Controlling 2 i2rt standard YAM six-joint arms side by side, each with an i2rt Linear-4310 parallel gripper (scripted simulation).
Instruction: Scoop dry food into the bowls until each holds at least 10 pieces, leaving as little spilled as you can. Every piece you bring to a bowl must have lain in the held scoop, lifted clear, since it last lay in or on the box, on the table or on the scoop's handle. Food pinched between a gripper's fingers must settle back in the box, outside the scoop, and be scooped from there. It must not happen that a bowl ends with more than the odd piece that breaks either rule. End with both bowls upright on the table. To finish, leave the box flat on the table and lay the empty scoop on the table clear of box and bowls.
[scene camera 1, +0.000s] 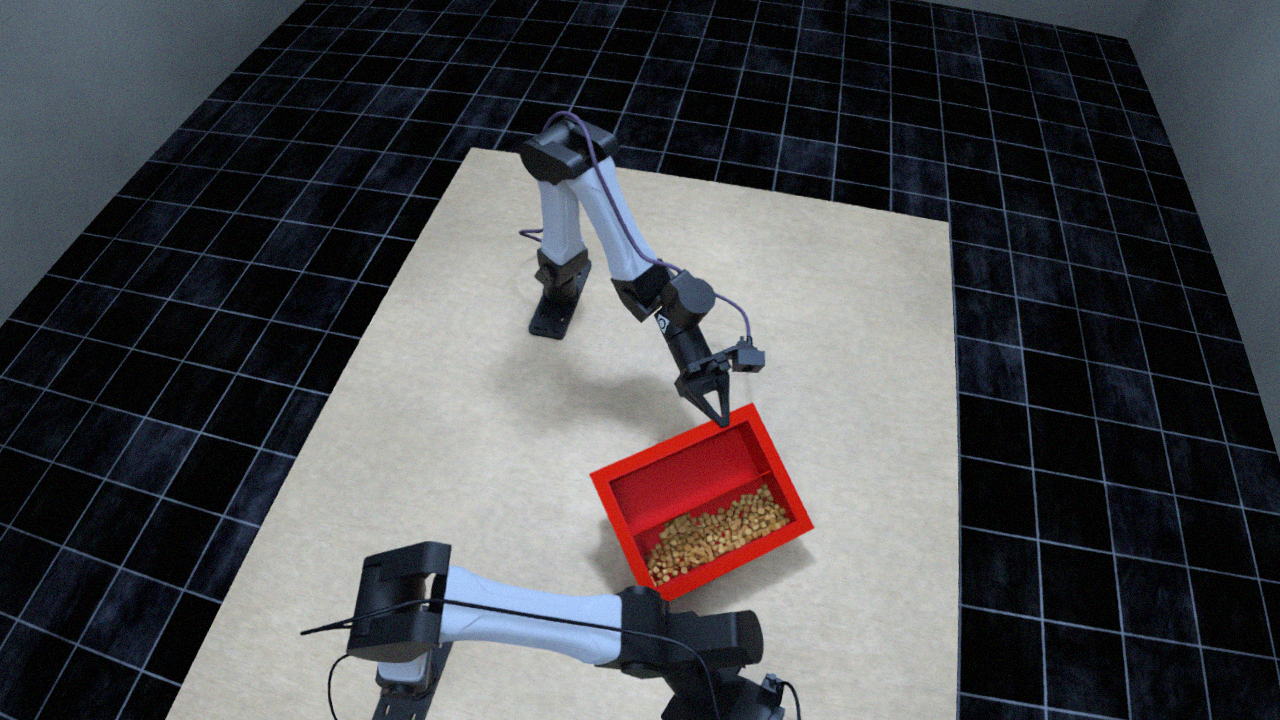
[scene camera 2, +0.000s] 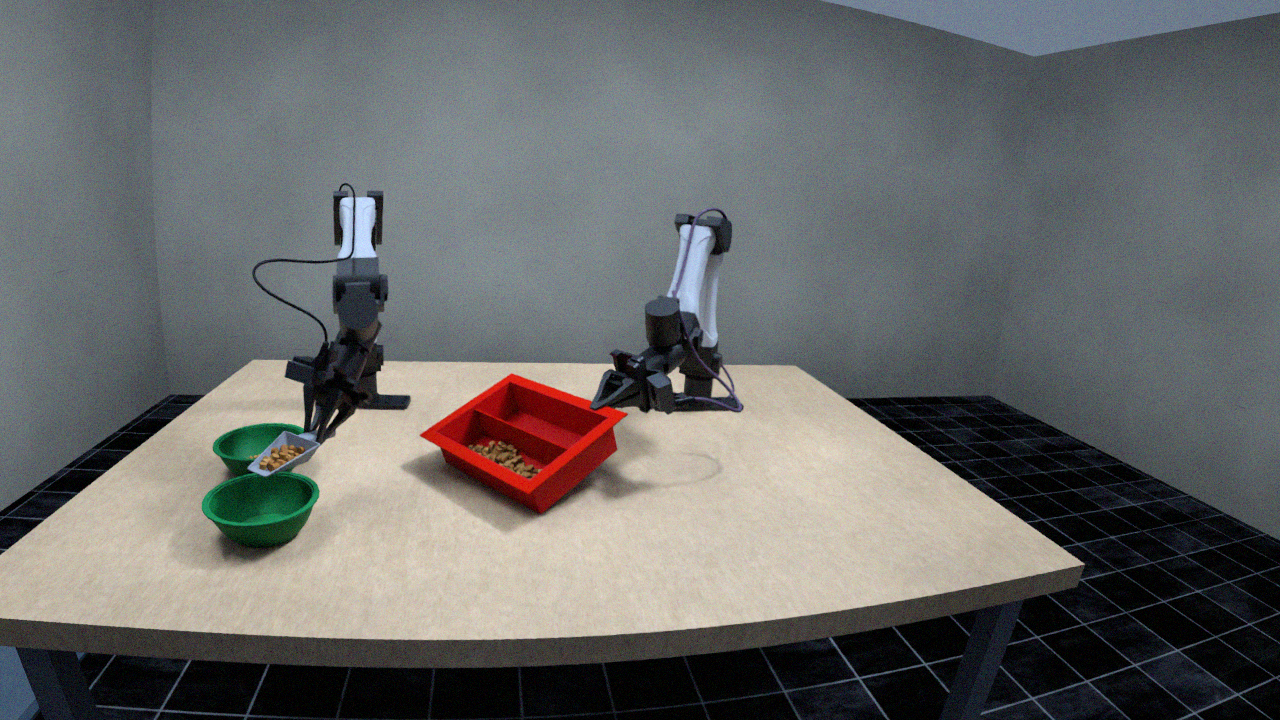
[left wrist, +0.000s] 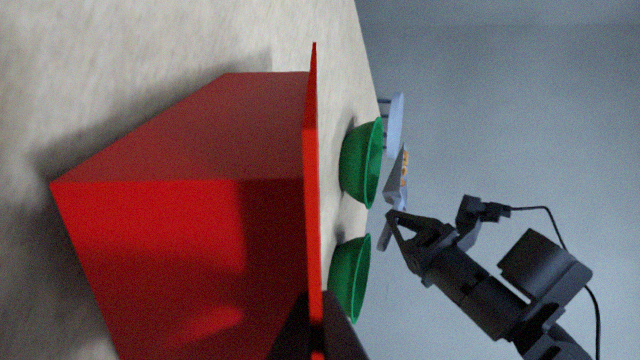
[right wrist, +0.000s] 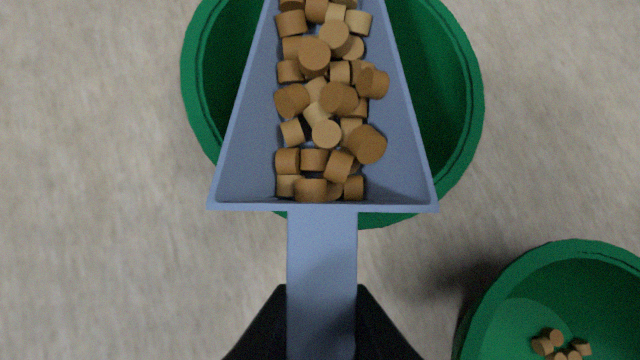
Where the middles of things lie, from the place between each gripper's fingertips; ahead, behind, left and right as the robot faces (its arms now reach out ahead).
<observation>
I see the red box (scene camera 1: 654, 485) 12 cm to the right of my left hand (scene camera 1: 725, 426), 5 cm below it and 1 cm behind it. The rest, counted from my left hand: grey-blue scoop (scene camera 2: 307, 440): 44 cm to the right, 13 cm ahead, 2 cm below.
The grey-blue scoop is 40 mm ahead of my right hand and 10 mm to the right of it. Round my right hand: red box: 100 mm behind, 310 mm to the left, 30 mm below.
</observation>
